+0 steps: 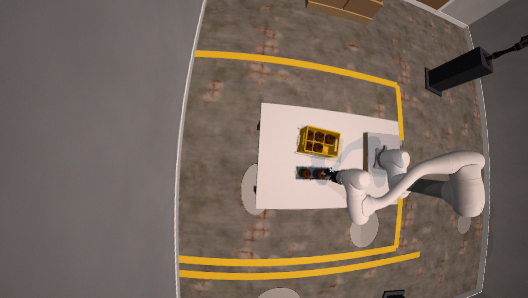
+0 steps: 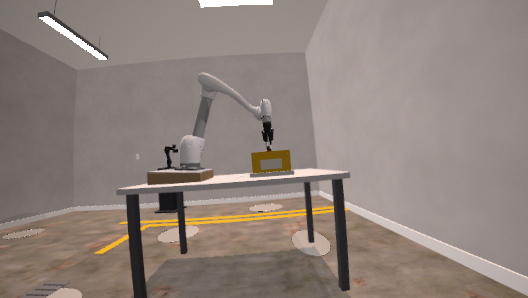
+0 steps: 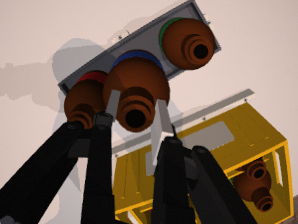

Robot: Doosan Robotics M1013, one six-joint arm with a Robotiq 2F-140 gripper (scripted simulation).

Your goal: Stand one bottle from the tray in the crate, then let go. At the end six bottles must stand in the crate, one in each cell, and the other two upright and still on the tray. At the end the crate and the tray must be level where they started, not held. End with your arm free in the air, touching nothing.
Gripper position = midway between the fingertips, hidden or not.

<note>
In view: my gripper (image 3: 135,108) and a crate (image 2: 271,161).
</note>
